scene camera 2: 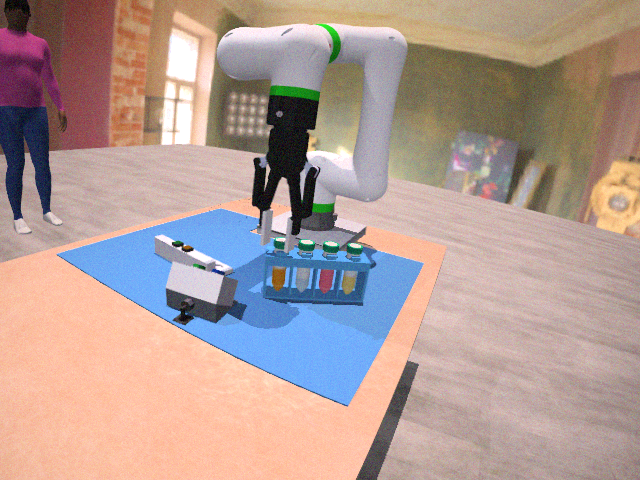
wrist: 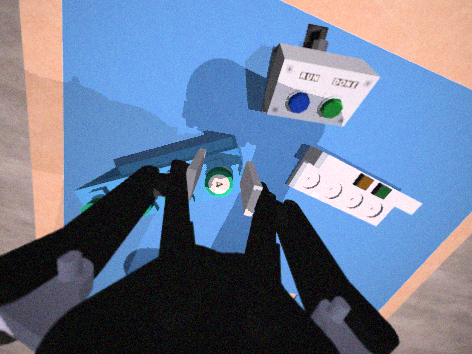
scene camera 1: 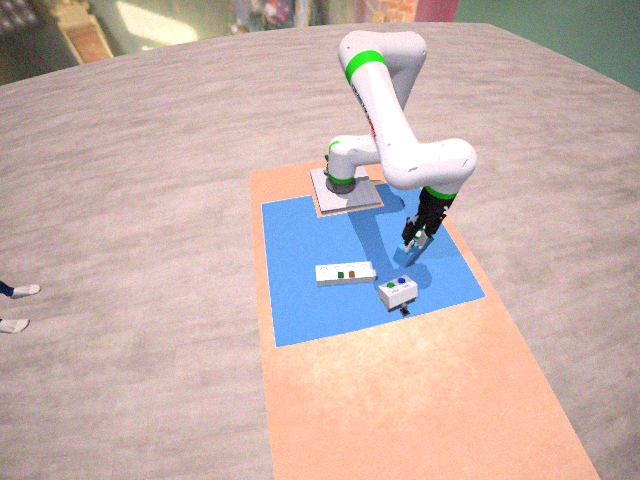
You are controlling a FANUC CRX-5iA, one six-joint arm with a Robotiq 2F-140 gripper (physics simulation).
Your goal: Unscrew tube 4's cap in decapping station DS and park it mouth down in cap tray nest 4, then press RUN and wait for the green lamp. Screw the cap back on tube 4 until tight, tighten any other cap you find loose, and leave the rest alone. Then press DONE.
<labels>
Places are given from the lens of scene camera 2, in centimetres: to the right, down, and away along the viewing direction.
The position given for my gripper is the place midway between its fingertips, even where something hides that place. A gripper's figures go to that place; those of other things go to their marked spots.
my gripper (scene camera 2: 277, 246): -9, 1, 70
button box (scene camera 2: 210, 295): -20, 10, 60
blue mat (scene camera 2: 326, 347): 1, 19, 58
</labels>
